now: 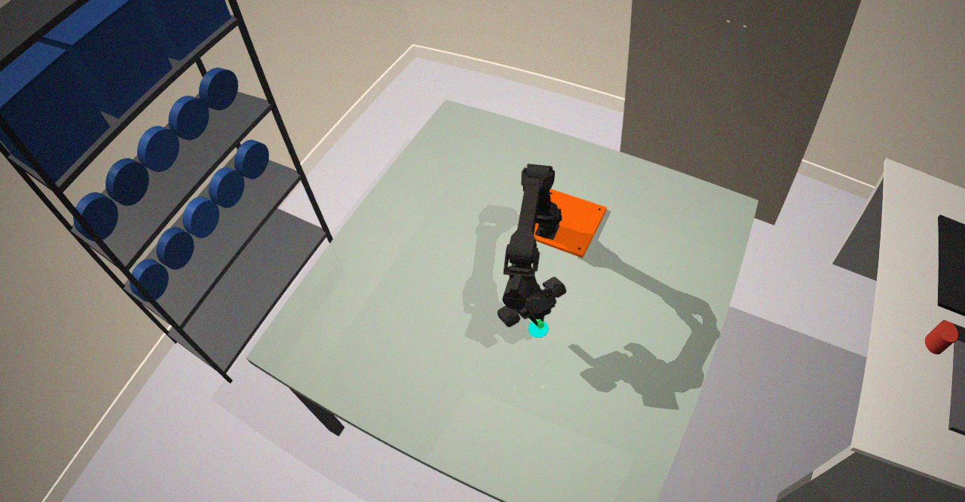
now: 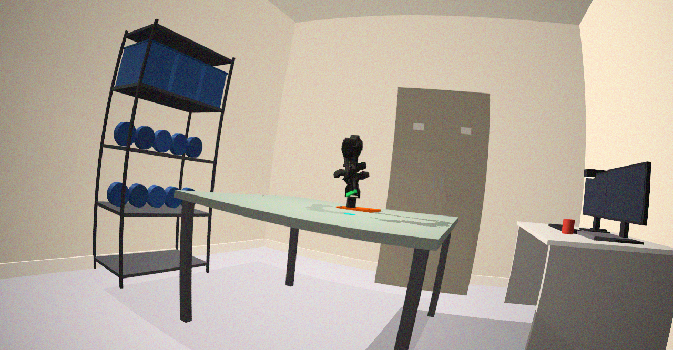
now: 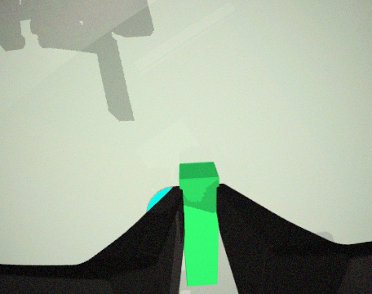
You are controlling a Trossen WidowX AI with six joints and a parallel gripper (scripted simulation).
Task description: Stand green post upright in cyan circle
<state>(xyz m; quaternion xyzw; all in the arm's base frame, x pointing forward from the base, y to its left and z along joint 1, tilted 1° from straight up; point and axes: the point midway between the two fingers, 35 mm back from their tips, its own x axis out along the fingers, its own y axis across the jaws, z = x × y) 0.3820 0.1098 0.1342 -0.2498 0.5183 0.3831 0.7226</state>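
Right now my gripper tip is 40 mm past the cyan circle, 20 mm to the left of it and 120 mm above it. Also, from my gripper tip: green post 10 mm behind, 20 mm to the right, 10 mm below.
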